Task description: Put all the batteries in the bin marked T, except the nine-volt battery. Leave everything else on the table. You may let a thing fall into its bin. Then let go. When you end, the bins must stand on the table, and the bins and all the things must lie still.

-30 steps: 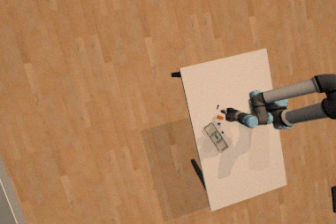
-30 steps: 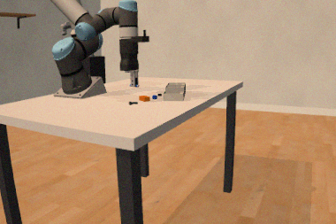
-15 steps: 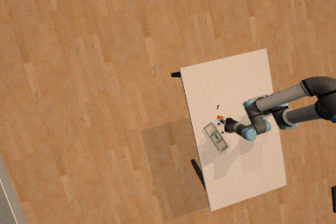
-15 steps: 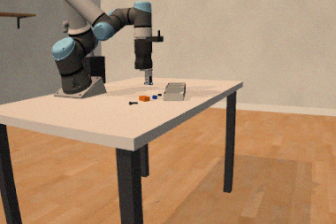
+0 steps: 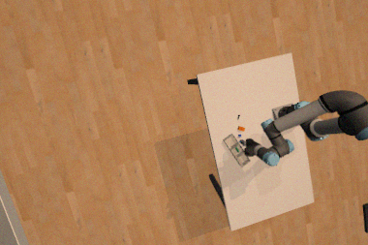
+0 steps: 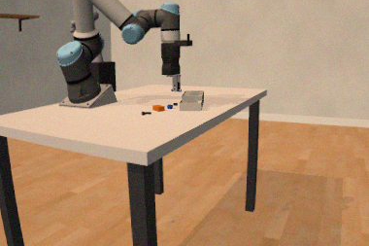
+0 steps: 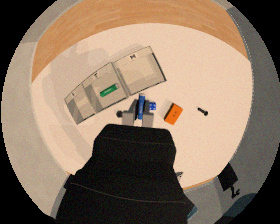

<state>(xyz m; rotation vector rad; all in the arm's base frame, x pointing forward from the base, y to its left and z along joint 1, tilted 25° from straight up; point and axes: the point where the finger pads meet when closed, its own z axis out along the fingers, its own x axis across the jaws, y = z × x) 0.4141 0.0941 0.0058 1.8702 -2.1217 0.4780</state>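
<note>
My hand is 80 mm to the right of the grey bin, 60 mm above it and 30 mm short of it. From my hand the other things lie so: blue cylinder (10 mm below); orange block (80 mm below, 70 mm to the right, 50 mm behind); green piece (80 mm to the left, 70 mm below, 30 mm ahead).
</note>
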